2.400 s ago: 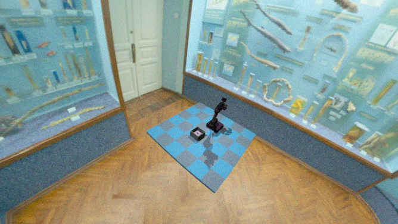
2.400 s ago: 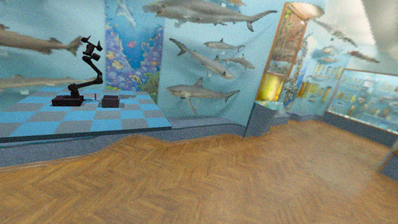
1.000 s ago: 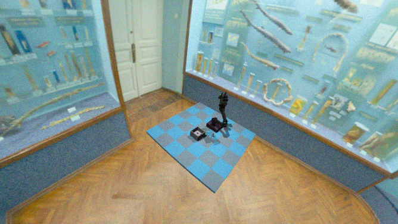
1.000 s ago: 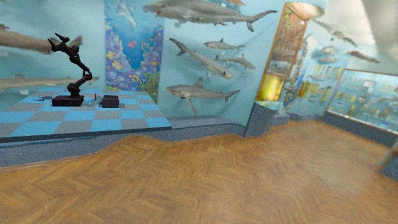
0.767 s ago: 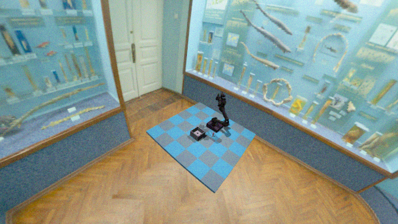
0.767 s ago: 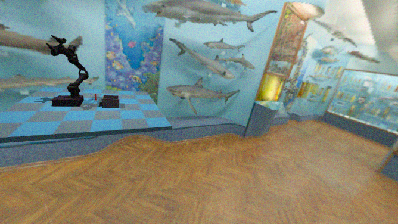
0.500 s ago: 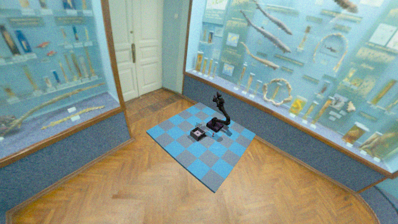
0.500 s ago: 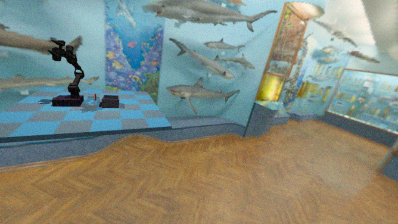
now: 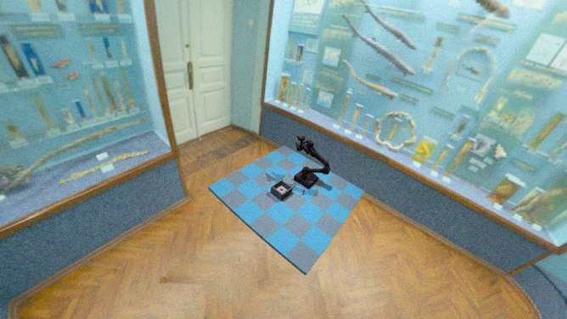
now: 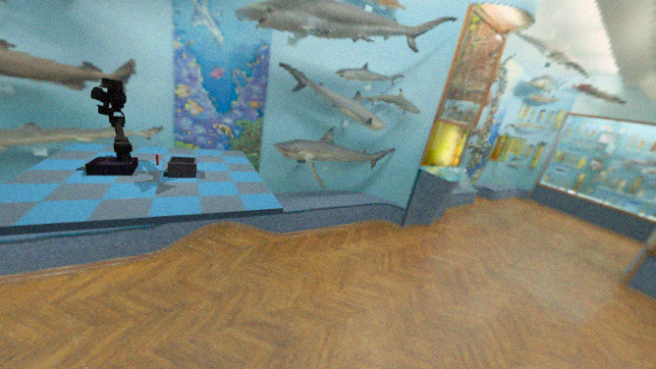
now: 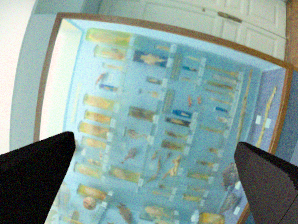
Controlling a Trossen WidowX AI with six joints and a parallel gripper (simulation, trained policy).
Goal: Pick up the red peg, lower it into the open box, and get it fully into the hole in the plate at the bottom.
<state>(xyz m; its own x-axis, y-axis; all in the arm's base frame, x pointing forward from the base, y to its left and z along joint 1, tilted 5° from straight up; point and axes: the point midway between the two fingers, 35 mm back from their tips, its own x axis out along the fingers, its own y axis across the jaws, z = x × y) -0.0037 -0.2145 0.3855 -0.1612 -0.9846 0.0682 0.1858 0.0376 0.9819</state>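
Right now my gripper tip is 180 mm short of the red peg, 350 mm to the right of it and 430 mm above it. Also, from my gripper tip: dark box 350 mm ahead, 180 mm to the left, 440 mm below.
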